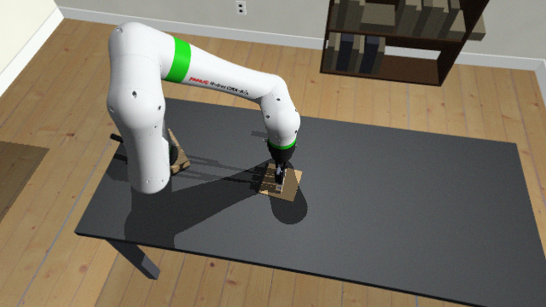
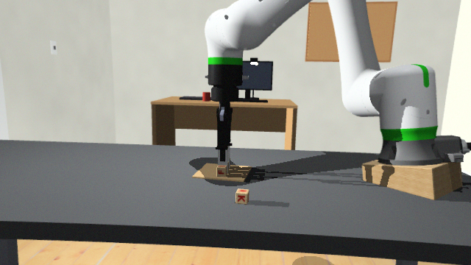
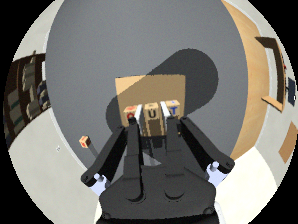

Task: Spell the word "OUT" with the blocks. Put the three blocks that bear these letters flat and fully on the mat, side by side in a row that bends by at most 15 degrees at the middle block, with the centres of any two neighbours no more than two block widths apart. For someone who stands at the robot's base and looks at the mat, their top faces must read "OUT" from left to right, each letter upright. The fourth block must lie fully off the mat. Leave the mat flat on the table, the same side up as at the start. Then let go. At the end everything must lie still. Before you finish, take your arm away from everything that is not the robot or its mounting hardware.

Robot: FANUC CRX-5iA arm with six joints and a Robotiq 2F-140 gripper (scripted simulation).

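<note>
My hand is 40 mm above the tan mat.
</note>
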